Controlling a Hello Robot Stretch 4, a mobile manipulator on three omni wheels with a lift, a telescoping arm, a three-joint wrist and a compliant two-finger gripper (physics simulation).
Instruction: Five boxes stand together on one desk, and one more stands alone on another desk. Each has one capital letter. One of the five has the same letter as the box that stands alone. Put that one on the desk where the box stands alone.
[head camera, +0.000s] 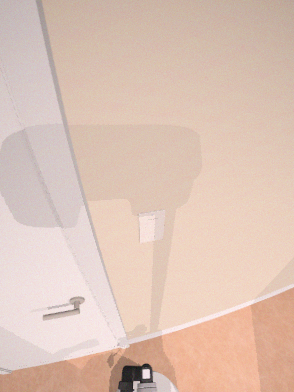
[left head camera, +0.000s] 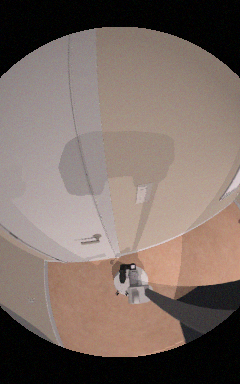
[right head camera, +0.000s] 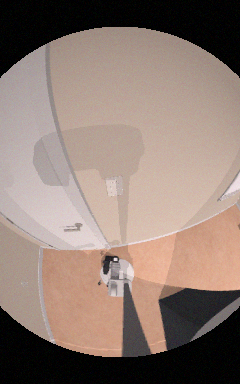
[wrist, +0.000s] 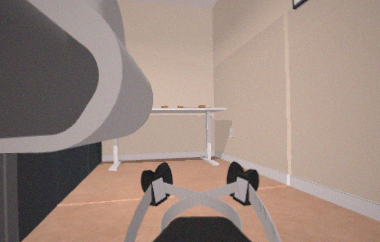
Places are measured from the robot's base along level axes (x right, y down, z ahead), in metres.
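Pixels of known places: gripper, between the fingertips: (left head camera: 121, 295) (right head camera: 102, 286) (wrist: 199, 175).
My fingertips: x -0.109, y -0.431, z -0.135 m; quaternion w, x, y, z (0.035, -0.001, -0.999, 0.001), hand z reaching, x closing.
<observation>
Behind a point stands the place of what it marks.
In the wrist view a white desk (wrist: 190, 110) {x -0.205, y -0.668, z -2.734 m} stands against the far wall, well beyond the gripper. Several small brown boxes lie on its top; one box (wrist: 202, 106) {x -0.367, y -0.724, z -2.829 m} is near its right end, another box (wrist: 180, 106) {x -0.079, y -0.735, z -2.910 m} is left of it, and a third box (wrist: 164, 106) {x 0.132, y -0.734, z -2.868 m} is further left. No letters can be read at this distance. The left part of the desk is hidden by the robot's own grey body part. My gripper (wrist: 199, 175) {x -0.109, y -0.431, z -0.135 m} is open and empty, its two black fingertips wide apart. The other desk cannot be made out.
A white door (head camera: 30, 280) {x -0.328, y -1.070, z 0.329 m} (left head camera: 45, 200) {x -0.372, y -1.274, z 0.320 m} and a beige wall with a light switch (head camera: 151, 226) {x 0.027, y -1.201, z 0.409 m} (left head camera: 143, 193) {x 0.027, y -1.197, z 0.409 m} (right head camera: 114, 186) {x 0.030, y -1.198, z 0.410 m} stand close in front of the robot. A dark partition (wrist: 60, 172) {x 0.747, y -0.174, z -1.448 m} stands left in the wrist view, and a wall with a white baseboard (wrist: 330, 199) {x -1.041, y 0.010, z -1.284 m} runs along the right.
</observation>
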